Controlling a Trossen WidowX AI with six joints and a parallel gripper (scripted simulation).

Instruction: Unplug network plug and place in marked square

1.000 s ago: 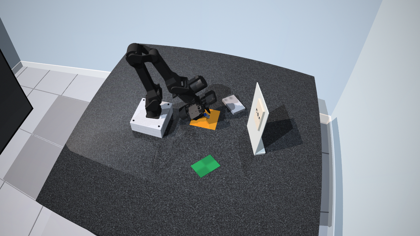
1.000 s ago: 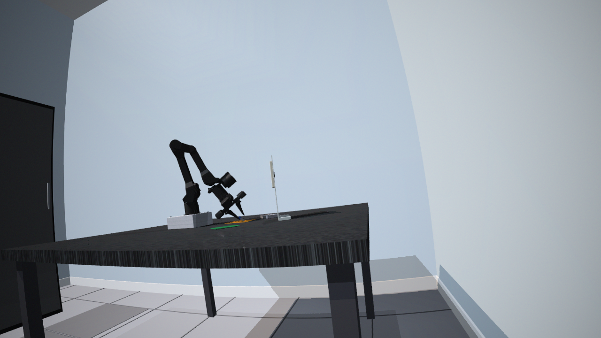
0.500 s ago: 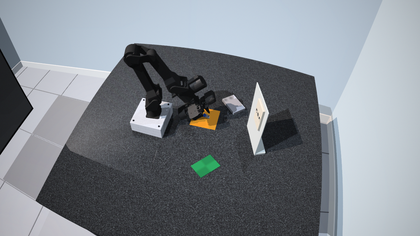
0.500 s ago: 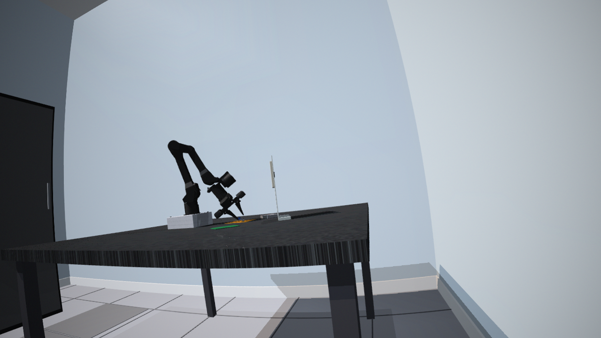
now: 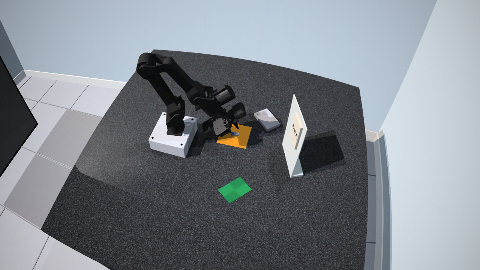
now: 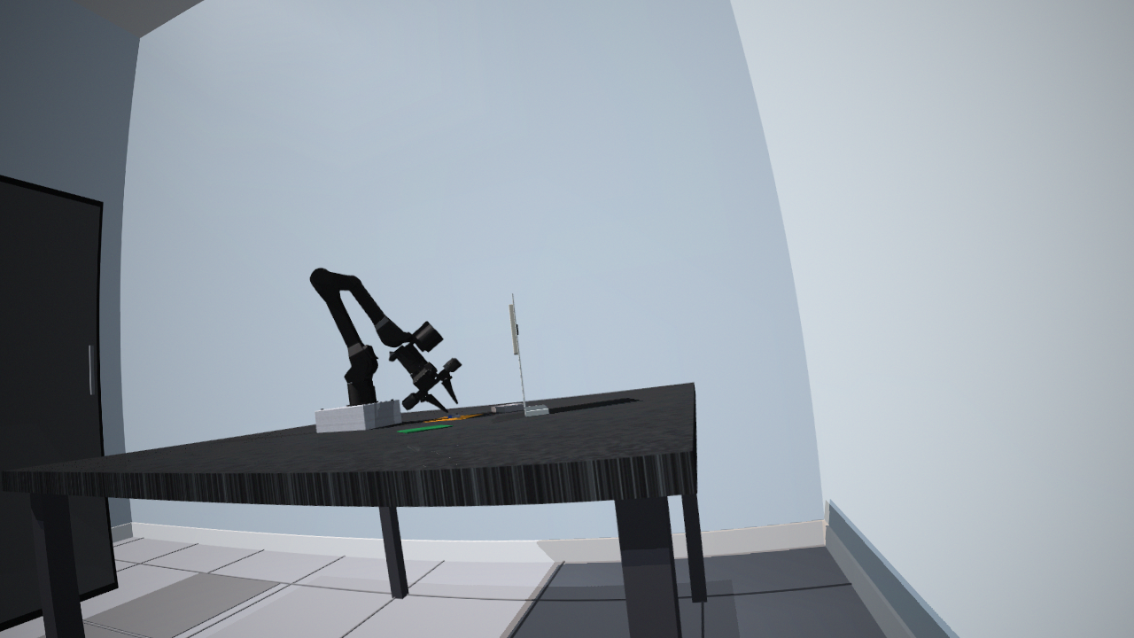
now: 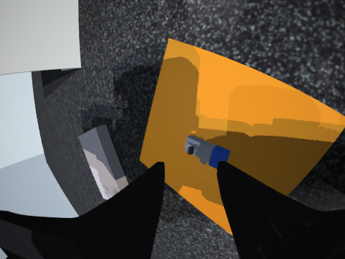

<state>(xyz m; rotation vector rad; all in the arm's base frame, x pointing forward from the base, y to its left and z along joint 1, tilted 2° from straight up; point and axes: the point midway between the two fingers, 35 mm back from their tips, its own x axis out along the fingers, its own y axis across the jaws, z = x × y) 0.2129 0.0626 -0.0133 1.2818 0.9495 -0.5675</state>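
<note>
My gripper tip is now 1 cm short of the thin grey tab and 2 cm above it. The rest, counted from my gripper tip: orange square 3 cm below; network plug 2 cm below; flat block 13 cm ahead, 10 cm to the left, 2 cm below.
</note>
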